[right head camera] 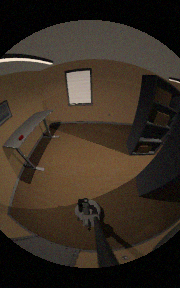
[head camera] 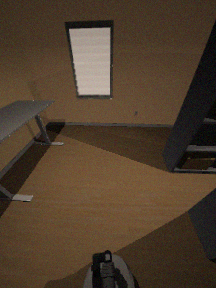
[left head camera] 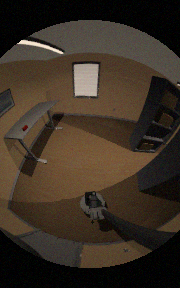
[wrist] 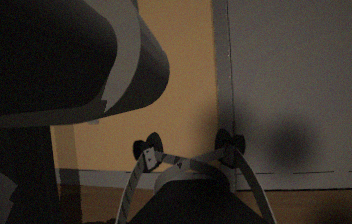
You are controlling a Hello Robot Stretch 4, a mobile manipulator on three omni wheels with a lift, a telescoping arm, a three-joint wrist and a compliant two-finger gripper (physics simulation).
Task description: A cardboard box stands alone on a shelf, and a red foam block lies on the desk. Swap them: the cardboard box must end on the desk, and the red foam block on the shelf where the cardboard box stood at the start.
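Note:
The red foam block lies on the grey desk at the left; the block does not show in the central head view. A dark shelf unit stands at the far right, seen at an angle. Its openings look brown and dim, and I cannot tell the cardboard box in them. My gripper is open in the wrist view, its two fingertips apart with no object between them. It is far from the desk and the shelf unit.
Another large dark piece of furniture stands at the near right. The desk's legs and feet reach onto the floor at the left. A bright window is in the far wall. A grey panel is in the wrist view.

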